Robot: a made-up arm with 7 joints. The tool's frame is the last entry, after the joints.
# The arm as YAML. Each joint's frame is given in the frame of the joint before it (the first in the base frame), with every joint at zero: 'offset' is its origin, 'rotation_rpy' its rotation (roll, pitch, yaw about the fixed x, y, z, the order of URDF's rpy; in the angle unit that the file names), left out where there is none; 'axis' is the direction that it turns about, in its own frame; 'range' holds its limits. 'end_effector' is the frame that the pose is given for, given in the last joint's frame.
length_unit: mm
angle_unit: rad
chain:
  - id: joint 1
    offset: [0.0, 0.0, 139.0]
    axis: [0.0, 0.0, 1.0]
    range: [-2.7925, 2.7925]
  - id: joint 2
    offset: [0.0, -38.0, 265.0]
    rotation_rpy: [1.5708, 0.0, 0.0]
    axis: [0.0, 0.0, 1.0]
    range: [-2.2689, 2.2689]
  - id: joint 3
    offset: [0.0, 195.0, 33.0]
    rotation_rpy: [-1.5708, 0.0, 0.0]
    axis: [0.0, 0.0, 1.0]
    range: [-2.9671, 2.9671]
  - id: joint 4
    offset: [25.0, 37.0, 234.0]
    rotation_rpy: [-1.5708, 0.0, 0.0]
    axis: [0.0, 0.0, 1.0]
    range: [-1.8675, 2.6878]
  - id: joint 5
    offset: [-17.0, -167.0, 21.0]
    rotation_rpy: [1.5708, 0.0, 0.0]
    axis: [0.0, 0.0, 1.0]
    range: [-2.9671, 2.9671]
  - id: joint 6
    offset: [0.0, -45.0, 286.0]
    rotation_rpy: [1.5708, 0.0, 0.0]
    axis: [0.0, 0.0, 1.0]
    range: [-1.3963, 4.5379]
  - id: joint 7
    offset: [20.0, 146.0, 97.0]
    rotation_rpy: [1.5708, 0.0, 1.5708]
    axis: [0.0, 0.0, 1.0]
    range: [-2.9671, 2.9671]
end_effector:
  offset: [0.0, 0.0, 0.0]
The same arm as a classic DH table. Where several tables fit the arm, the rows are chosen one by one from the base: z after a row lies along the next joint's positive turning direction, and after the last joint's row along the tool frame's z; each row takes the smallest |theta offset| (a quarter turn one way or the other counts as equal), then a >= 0, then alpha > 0; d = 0 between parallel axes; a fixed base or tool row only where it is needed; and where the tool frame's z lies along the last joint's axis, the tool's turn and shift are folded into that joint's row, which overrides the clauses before.
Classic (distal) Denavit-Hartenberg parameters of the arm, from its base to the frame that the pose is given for. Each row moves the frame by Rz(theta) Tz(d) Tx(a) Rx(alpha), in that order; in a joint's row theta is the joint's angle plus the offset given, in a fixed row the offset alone. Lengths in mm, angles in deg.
joint 1: theta_offset 0  d 404  a 0  alpha 90
joint 2: theta_offset 0  d 71  a 0  alpha -90
joint 3: theta_offset 0  d 429  a 25  alpha -90
joint 4: theta_offset 0  d 58  a -17  alpha 90
joint 5: theta_offset 0  d 453  a 0  alpha 90
joint 6: theta_offset 90  d 142  a 146  alpha 90
joint 7: theta_offset 0  d 20  a 0  alpha 0
Joint limits (deg, base to tool): -160..160 -130..130 -170..170 -107..154 -170..170 -80..260 -170..170

